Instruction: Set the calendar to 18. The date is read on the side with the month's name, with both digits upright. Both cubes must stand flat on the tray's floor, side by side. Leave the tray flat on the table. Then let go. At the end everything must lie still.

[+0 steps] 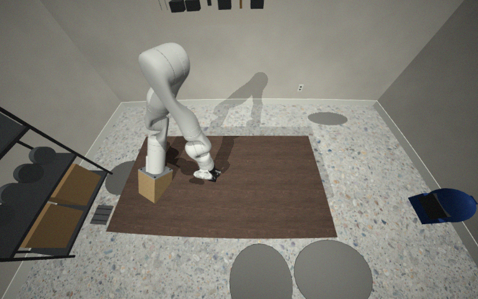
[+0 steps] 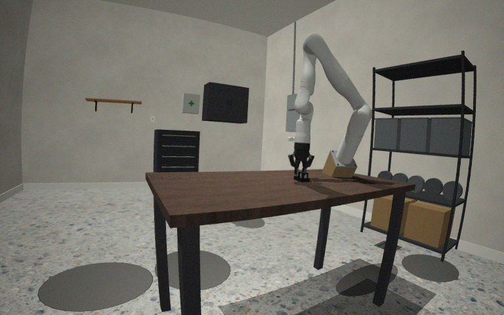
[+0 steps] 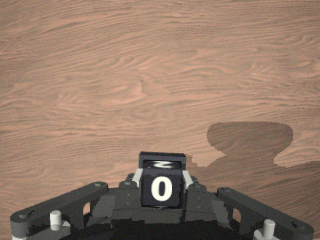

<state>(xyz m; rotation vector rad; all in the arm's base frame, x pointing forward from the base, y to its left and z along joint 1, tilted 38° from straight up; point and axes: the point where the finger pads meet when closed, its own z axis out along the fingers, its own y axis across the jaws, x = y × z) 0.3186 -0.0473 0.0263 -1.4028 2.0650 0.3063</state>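
Right now my hand is 20 mm to the right of the black calendar tray and 30 mm above it.
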